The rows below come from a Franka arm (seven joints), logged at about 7 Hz.
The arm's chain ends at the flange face. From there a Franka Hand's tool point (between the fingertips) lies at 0.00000 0.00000 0.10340 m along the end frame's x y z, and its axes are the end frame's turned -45 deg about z.
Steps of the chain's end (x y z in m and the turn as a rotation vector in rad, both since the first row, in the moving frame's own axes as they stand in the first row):
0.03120 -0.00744 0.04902 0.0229 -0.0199 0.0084
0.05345 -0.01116 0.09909 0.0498 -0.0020 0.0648
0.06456 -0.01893 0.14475 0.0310 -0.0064 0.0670
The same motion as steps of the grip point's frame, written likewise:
0.02756 0.01367 0.04897 0.0303 0.0021 0.0084
0.04930 0.02623 0.09896 0.0366 0.0338 0.0648
0.06092 0.02959 0.14470 0.0264 0.0174 0.0670

